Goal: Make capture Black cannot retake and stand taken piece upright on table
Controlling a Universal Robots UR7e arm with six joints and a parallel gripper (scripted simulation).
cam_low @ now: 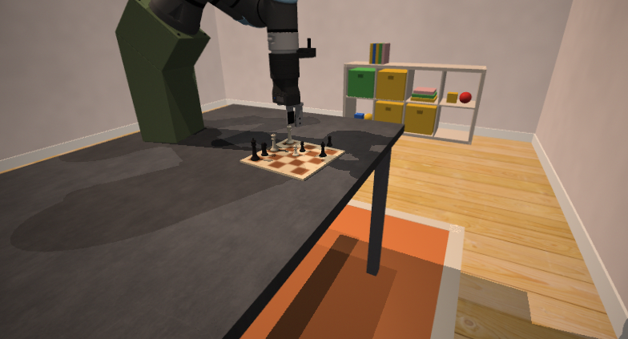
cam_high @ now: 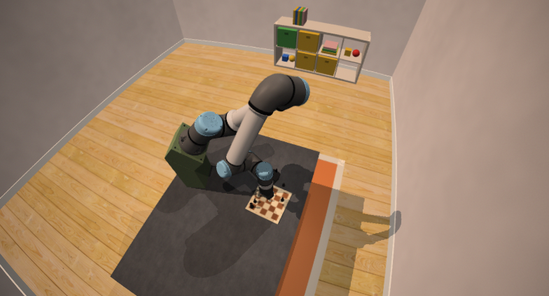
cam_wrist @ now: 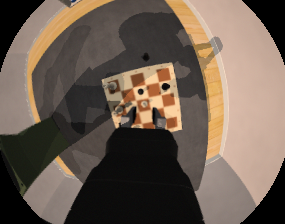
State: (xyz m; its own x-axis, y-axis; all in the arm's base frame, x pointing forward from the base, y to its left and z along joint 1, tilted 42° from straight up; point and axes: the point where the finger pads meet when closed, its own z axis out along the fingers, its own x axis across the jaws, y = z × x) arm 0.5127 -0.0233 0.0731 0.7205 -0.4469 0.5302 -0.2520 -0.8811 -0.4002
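Right now the small white pawn is 10 cm below my hand. Also, from my hand: small chessboard (11 cm below).
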